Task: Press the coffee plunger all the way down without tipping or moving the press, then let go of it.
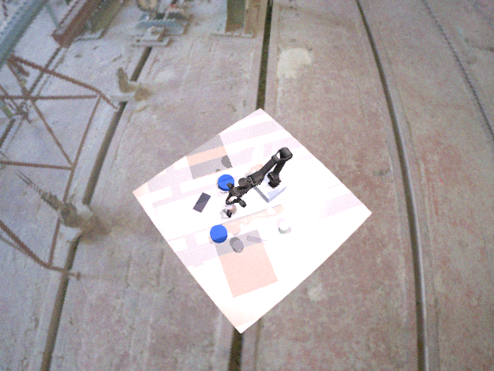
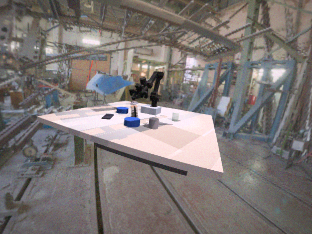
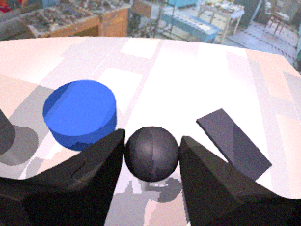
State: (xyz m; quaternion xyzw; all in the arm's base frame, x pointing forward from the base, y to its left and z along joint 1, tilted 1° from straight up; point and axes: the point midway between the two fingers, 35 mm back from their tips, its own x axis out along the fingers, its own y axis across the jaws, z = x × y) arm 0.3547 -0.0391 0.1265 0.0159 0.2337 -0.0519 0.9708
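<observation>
Now: the coffee press 1 cm behind my gripper tip, 1 cm to the left of it and 9 cm below it. Also, from my gripper tip: pale cup (23 cm behind, 33 cm to the left, 14 cm below); then flat black tile (10 cm ahead, 18 cm to the right, 18 cm below).
</observation>
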